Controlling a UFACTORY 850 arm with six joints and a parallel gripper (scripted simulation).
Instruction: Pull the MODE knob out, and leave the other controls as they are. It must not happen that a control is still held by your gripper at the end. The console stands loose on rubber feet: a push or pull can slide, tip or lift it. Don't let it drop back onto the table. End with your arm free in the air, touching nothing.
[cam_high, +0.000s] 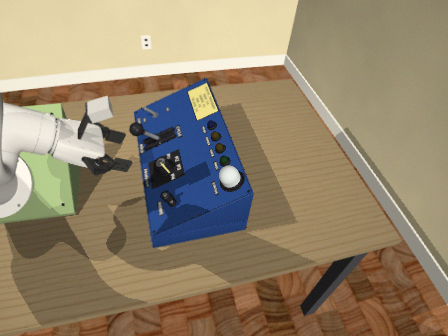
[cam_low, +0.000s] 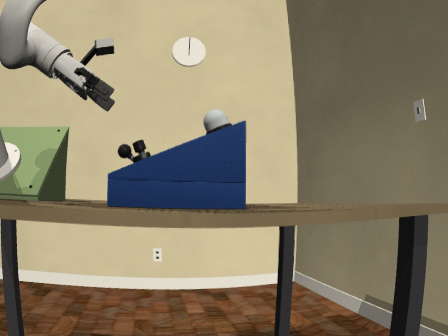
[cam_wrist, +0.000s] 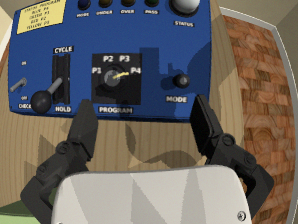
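My hand is 13 cm above the black mode knob, 10 cm short of it and 5 cm to the left of it. Round my hand: blue sloped console: 15 cm below, 13 cm to the left, 11 cm ahead; then program selector: 13 cm below, 9 cm ahead, 6 cm to the left; then black ball lever: 19 cm to the left, 12 cm below, 4 cm ahead.
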